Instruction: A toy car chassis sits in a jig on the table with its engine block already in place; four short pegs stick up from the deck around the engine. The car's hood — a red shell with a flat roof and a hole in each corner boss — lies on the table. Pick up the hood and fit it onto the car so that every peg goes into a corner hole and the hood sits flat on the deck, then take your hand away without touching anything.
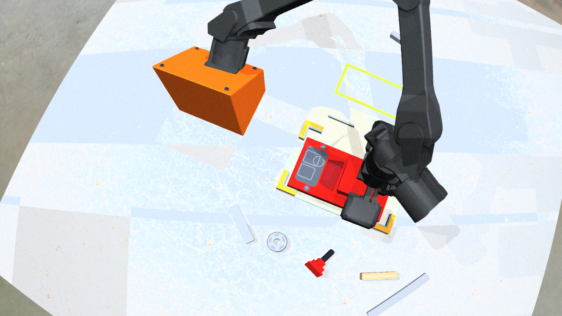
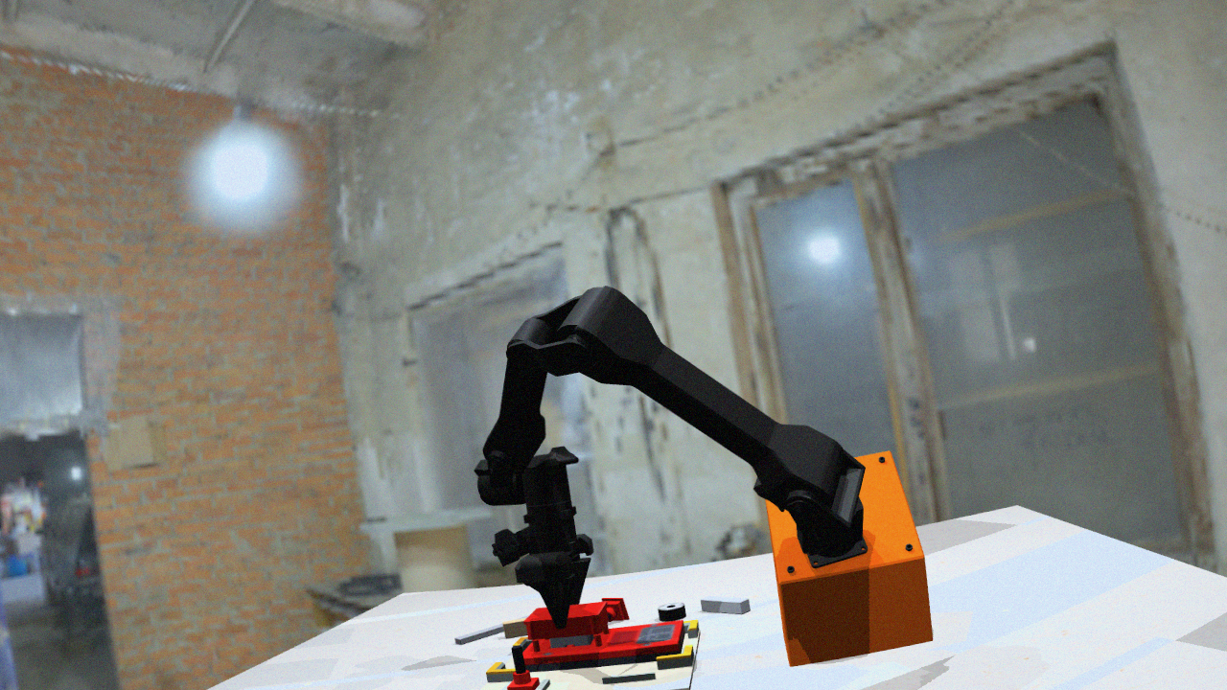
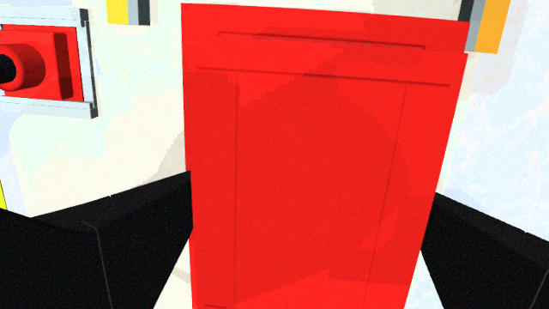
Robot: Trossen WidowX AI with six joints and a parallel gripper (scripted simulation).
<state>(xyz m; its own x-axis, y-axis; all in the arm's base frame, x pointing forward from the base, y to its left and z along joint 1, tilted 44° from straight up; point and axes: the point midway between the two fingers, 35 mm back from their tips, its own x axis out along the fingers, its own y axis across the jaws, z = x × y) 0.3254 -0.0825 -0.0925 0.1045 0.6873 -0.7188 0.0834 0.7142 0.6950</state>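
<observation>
My gripper tip is right at the red hood. From my gripper tip the other things lie so: long grey strip 200 mm to the right, 140 mm ahead, 50 mm below; wooden block 160 mm to the right, 90 mm ahead, 40 mm below.
</observation>
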